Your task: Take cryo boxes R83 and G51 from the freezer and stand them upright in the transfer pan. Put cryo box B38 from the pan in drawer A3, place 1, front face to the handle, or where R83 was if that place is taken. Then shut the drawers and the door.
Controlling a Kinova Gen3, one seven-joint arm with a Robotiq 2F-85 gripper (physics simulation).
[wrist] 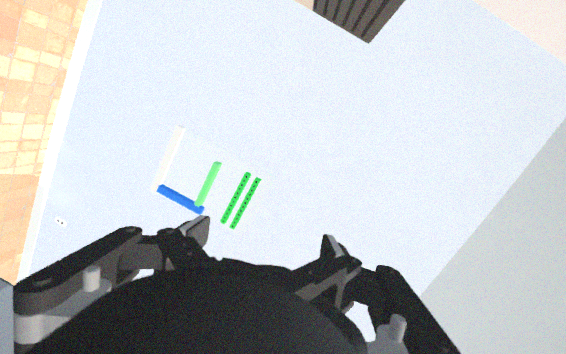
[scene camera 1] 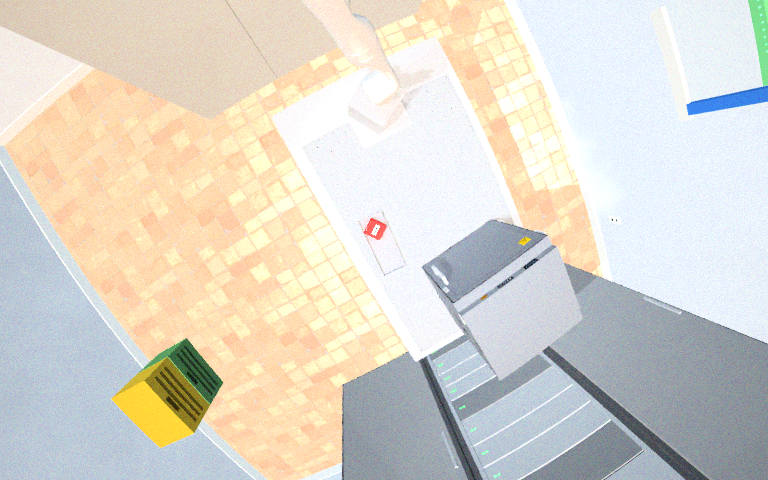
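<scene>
The freezer (scene camera 1: 521, 316) is a grey box on the white table (scene camera 1: 407, 169) in the scene view. Its door looks shut; no drawer shows. The transfer pan (scene camera 1: 395, 270) shows as a thin pale outline on the table, left of the freezer. A red cryo box (scene camera 1: 375, 228) with a white label stands at the pan's upper end; its code is too small to read. Cryo boxes R83 and G51 do not show. My gripper (wrist: 264, 237) is open and empty in the wrist view, with the wall behind it. It does not show in the scene view.
My pale arm (scene camera 1: 362, 45) rises from its base at the table's upper end and leaves the top edge. Large grey cabinets (scene camera 1: 668, 350) stand beyond the table's lower end. Yellow (scene camera 1: 155, 404) and green (scene camera 1: 198, 367) bins are at lower left. Wall-mounted blue (wrist: 180, 199) and green strips show.
</scene>
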